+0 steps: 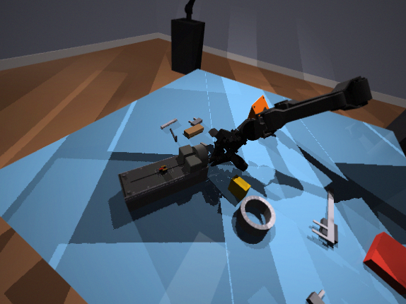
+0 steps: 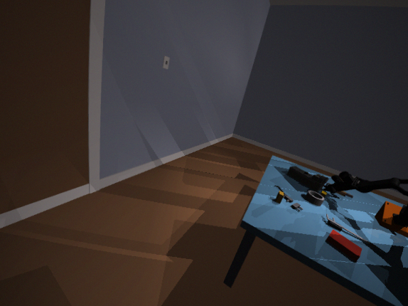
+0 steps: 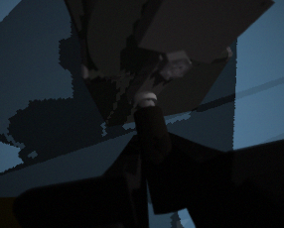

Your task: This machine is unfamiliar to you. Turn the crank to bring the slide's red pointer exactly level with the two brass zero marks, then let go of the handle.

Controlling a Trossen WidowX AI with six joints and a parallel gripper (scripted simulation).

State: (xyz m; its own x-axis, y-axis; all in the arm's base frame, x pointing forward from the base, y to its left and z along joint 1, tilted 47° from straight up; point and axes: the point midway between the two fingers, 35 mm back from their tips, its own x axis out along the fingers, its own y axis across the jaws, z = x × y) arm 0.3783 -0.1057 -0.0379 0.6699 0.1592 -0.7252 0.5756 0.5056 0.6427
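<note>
Right now the yellow block is 3 cm ahead of my gripper tip, 12 cm to the left of it and 1 cm below it. From my gripper tip the other things lie so: dark crank handle: 1 cm behind, 1 cm to the left, 3 cm above; then red pointer: 14 cm ahead, 11 cm to the right, 5 cm above; then brown block: 16 cm behind, 15 cm to the right, 2 cm below.
</note>
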